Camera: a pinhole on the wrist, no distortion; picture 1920 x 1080 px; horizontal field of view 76.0 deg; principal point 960.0 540.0 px. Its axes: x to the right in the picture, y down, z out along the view. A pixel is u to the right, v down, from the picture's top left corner.
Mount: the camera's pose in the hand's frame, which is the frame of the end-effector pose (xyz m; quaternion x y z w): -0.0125 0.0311 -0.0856 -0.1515 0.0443 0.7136 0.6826
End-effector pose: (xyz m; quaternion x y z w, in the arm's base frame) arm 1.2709 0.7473 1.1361 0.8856 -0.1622 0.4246 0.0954
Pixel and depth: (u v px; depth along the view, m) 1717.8 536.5 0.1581
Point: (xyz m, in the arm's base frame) 1.2136 0.5881 1.0875
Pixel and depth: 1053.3 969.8 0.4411
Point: 1.2877 0.5427 0.7703
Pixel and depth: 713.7 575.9 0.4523
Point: 1.4566 0.5933 0.8364
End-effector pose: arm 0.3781 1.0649 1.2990 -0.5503 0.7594 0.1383 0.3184
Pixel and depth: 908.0 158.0 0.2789
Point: 0.3440 1.1877 1.1177
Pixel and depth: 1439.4 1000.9 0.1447
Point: 0.2930 1.1911 1.3176
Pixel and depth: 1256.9 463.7 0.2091
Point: 0.2914 1.1952 1.2244
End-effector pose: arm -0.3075 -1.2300 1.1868 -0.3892 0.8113 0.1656 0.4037
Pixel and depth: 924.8 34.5 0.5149
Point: -0.2501 -0.9239 0.8162
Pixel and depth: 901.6 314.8 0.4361
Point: -0.2277 -0.9417 0.9672
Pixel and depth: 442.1 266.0 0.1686
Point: -0.2633 -1.1650 1.1246
